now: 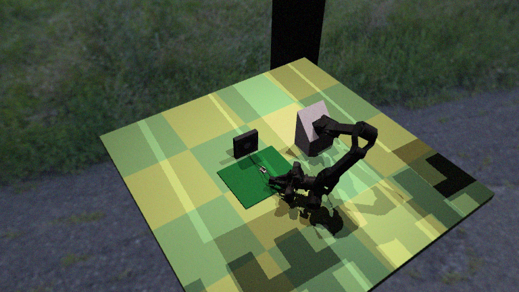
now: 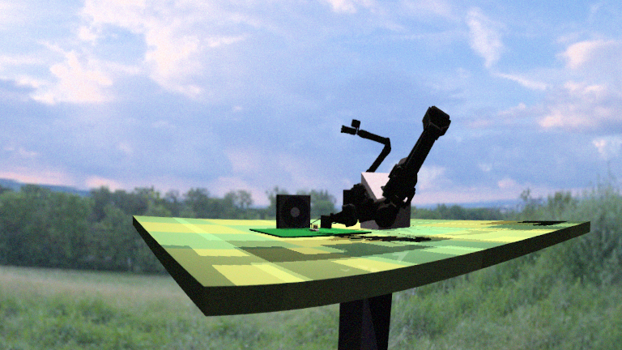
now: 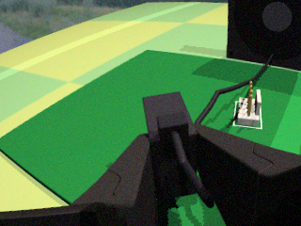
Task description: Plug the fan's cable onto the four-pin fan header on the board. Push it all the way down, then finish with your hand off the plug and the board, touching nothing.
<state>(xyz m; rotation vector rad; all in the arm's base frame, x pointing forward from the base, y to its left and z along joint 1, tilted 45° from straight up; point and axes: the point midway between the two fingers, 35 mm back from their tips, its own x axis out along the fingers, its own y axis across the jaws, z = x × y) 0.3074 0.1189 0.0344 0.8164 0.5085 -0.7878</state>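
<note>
My gripper tip is 10 mm short of the green board, 90 mm to the left of it and 60 mm above it. The rest, counted from my gripper tip: black plug 10 mm below; black fan 20 mm behind, 230 mm to the right, 10 mm above.
</note>
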